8 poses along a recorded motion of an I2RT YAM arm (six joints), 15 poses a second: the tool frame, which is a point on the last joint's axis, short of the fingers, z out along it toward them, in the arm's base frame.
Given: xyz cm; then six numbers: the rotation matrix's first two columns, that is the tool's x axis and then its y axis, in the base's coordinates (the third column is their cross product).
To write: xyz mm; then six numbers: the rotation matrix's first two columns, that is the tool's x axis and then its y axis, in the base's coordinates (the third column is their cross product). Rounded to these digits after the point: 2 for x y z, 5 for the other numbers.
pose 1, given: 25.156, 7.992, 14.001, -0.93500, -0.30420, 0.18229, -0.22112, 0.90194, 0.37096
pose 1, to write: 251.56, 79.92, 140.01, -0.93500, -0.30420, 0.18229, -0.22112, 0.90194, 0.37096
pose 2, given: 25.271, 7.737, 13.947, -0.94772, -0.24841, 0.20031, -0.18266, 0.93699, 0.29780
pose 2, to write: 252.71, 77.37, 139.47, -0.94772, -0.24841, 0.20031, -0.18266, 0.93699, 0.29780
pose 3, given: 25.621, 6.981, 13.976, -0.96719, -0.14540, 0.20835, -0.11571, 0.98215, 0.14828
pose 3, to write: 256.21, 69.81, 139.76, -0.96719, -0.14540, 0.20835, -0.11571, 0.98215, 0.14828
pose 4, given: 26.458, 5.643, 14.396, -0.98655, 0.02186, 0.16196, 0.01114, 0.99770, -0.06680
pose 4, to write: 264.58, 56.43, 143.96, -0.98655, 0.02186, 0.16196, 0.01114, 0.99770, -0.06680
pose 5, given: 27.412, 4.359, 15.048, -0.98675, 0.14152, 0.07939, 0.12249, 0.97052, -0.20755
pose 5, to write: 274.12, 43.59, 150.48, -0.98675, 0.14152, 0.07939, 0.12249, 0.97052, -0.20755
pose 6, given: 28.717, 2.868, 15.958, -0.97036, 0.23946, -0.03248, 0.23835, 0.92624, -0.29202
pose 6, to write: 287.17, 28.68, 159.58, -0.97036, 0.23946, -0.03248, 0.23835, 0.92624, -0.29202
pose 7, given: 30.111, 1.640, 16.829, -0.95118, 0.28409, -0.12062, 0.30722, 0.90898, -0.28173
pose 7, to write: 301.11, 16.40, 168.29, -0.95118, 0.28409, -0.12062, 0.30722, 0.90898, -0.28173
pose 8, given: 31.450, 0.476, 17.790, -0.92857, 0.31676, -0.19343, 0.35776, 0.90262, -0.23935
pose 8, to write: 314.50, 4.76, 177.90, -0.92857, 0.31676, -0.19343, 0.35776, 0.90262, -0.23935
